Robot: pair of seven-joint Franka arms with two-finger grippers.
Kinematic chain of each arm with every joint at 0, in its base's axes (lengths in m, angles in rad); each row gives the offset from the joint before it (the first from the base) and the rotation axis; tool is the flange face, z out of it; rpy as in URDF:
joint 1: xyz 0 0 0.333 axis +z
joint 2: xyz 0 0 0 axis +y
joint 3: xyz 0 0 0.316 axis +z
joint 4: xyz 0.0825 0 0 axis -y
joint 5: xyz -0.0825 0 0.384 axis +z
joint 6: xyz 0 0 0 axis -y
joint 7: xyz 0.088 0 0 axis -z
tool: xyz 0 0 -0.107 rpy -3.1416 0 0
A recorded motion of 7 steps. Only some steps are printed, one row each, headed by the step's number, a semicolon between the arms.
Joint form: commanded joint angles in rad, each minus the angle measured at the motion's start. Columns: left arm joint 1, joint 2, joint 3, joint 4, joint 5, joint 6, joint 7; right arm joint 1, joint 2, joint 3, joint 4, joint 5, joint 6, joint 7.
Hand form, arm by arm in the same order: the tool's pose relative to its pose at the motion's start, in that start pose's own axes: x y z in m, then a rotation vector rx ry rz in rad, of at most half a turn. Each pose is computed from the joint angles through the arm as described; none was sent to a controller.
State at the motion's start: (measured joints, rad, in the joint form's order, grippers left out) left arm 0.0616 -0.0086 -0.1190 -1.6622 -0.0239 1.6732 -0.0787; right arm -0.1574 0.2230 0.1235 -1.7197 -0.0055 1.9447 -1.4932
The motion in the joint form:
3: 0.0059 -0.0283 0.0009 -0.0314 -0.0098 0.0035 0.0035; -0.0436 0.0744 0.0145 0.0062 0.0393 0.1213 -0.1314
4: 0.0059 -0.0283 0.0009 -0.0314 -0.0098 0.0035 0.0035; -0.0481 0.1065 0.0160 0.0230 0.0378 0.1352 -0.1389
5: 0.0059 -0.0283 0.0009 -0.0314 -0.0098 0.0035 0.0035; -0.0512 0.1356 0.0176 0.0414 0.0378 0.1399 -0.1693
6: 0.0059 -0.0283 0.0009 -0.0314 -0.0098 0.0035 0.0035; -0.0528 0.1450 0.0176 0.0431 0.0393 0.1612 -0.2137
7: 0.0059 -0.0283 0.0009 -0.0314 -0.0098 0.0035 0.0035; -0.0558 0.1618 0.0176 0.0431 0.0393 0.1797 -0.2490
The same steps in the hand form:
3: -0.0085 -0.0026 -0.0011 -0.0063 -0.0001 -0.0044; -0.0180 0.0224 0.0323 -0.0549 0.0480 -0.0815
4: -0.0085 -0.0026 -0.0011 -0.0063 -0.0001 -0.0044; -0.0208 0.0298 0.0437 -0.0542 0.0508 -0.0847
5: -0.0085 -0.0026 -0.0011 -0.0063 -0.0001 -0.0044; -0.0226 0.0360 0.0534 -0.0495 0.0543 -0.1119
6: -0.0085 -0.0026 -0.0011 -0.0063 -0.0001 -0.0044; -0.0239 0.0392 0.0568 -0.0646 0.0548 -0.1528
7: -0.0085 -0.0026 -0.0011 -0.0063 -0.0001 -0.0044; -0.0263 0.0421 0.0661 -0.0677 0.0553 -0.1836

